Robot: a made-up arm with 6 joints. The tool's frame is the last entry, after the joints.
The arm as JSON. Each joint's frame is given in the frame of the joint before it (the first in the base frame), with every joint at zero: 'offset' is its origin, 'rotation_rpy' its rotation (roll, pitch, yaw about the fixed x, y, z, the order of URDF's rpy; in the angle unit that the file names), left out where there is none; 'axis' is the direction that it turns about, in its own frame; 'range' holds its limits. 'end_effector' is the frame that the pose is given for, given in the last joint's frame.
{
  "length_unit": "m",
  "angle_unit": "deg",
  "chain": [
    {
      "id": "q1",
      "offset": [
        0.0,
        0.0,
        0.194
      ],
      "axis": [
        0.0,
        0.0,
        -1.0
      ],
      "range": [
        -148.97,
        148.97
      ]
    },
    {
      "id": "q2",
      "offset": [
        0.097,
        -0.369,
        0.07
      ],
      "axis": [
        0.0,
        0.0,
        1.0
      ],
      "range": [
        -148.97,
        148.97
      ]
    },
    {
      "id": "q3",
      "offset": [
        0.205,
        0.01,
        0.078
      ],
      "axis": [
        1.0,
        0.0,
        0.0
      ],
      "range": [
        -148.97,
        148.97
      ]
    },
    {
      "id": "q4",
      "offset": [
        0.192,
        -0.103,
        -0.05
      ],
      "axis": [
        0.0,
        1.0,
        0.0
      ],
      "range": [
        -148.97,
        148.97
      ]
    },
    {
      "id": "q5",
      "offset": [
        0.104,
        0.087,
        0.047
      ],
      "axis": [
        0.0,
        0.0,
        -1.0
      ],
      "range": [
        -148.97,
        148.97
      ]
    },
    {
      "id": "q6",
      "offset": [
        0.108,
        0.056,
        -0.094
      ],
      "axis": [
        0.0,
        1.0,
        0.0
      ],
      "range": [
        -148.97,
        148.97
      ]
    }
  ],
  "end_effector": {
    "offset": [
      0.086,
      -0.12,
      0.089
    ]
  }
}
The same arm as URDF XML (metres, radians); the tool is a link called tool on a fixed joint. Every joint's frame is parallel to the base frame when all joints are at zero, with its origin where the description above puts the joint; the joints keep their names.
<robot name="arm">
  <joint name="tool_fixed" type="fixed">
    <parent link="link6"/>
    <child link="tool"/>
    <origin xyz="0.086 -0.12 0.089"/>
  </joint>
  <joint name="q6" type="revolute">
    <parent link="link5"/>
    <child link="link6"/>
    <origin xyz="0.108 0.056 -0.094"/>
    <axis xyz="0 1 0"/>
    <limit lower="-2.6" upper="2.6"/>
  </joint>
  <joint name="q5" type="revolute">
    <parent link="link4"/>
    <child link="link5"/>
    <origin xyz="0.104 0.087 0.047"/>
    <axis xyz="0 0 -1"/>
    <limit lower="-2.6" upper="2.6"/>
  </joint>
  <joint name="q4" type="revolute">
    <parent link="link3"/>
    <child link="link4"/>
    <origin xyz="0.192 -0.103 -0.05"/>
    <axis xyz="0 1 0"/>
    <limit lower="-2.6" upper="2.6"/>
  </joint>
  <joint name="q3" type="revolute">
    <parent link="link2"/>
    <child link="link3"/>
    <origin xyz="0.205 0.01 0.078"/>
    <axis xyz="1 0 0"/>
    <limit lower="-2.6" upper="2.6"/>
  </joint>
  <joint name="q2" type="revolute">
    <parent link="link1"/>
    <child link="link2"/>
    <origin xyz="0.097 -0.369 0.07"/>
    <axis xyz="0 0 1"/>
    <limit lower="-2.6" upper="2.6"/>
  </joint>
  <joint name="q1" type="revolute">
    <parent link="base"/>
    <child link="link1"/>
    <origin xyz="0 0 0.194"/>
    <axis xyz="0 0 -1"/>
    <limit lower="-2.6" upper="2.6"/>
  </joint>
  <link name="base"/>
  <link name="link1"/>
  <link name="link2"/>
  <link name="link3"/>
  <link name="link4"/>
  <link name="link5"/>
  <link name="link6"/>
  <link name="tool"/>
</robot>

